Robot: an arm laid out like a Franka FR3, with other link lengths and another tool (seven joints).
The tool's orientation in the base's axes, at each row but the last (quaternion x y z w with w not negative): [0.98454, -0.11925, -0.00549, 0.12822]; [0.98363, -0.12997, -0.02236, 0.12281]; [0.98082, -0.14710, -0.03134, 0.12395]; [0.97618, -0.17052, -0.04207, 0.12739]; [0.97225, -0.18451, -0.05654, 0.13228]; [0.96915, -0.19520, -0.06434, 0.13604]
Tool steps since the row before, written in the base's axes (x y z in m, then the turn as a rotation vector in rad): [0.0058, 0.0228, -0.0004, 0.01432, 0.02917, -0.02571]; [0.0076, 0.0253, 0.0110, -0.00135, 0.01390, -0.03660]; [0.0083, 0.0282, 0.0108, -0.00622, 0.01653, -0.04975]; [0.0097, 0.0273, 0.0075, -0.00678, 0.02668, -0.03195]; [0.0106, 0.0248, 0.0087, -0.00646, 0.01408, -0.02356]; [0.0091, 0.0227, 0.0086, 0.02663, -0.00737, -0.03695]
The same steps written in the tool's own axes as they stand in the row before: [0.0002, -0.0229, -0.0056, 0.00651, -0.03725, 0.01694]; [0.0006, -0.0229, -0.0172, -0.00449, -0.02173, 0.03228]; [-0.0007, -0.0257, -0.0179, -0.00959, -0.02612, 0.04487]; [-0.0006, -0.0260, -0.0148, -0.01429, -0.03048, 0.02540]; [0.0000, -0.0235, -0.0159, -0.00980, -0.01696, 0.02028]; [-0.0013, -0.0209, -0.0152, 0.02994, -0.01375, 0.03230]
